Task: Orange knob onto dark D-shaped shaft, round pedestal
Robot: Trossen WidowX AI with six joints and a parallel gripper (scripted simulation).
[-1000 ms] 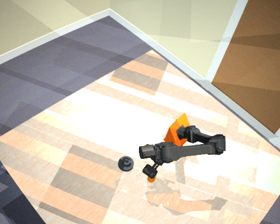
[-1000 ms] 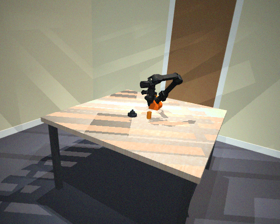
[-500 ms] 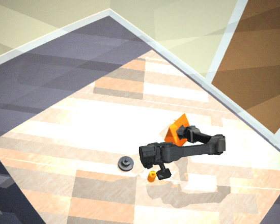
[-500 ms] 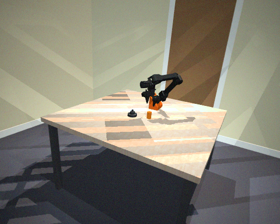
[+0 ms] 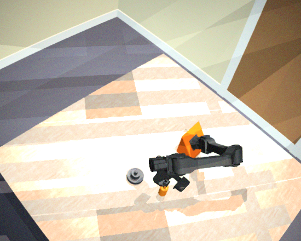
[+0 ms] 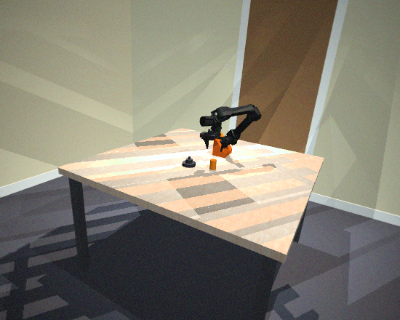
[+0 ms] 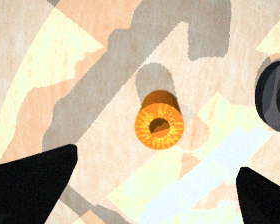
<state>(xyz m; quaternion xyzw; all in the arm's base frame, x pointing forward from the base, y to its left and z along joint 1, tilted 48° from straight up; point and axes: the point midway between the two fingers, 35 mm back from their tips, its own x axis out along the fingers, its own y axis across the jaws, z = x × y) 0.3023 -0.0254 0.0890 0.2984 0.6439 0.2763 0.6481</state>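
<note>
My gripper tip is 90 mm above the orange knob. Also, from my gripper tip: dark round pedestal (150 mm to the right, 90 mm below, 30 mm ahead).
</note>
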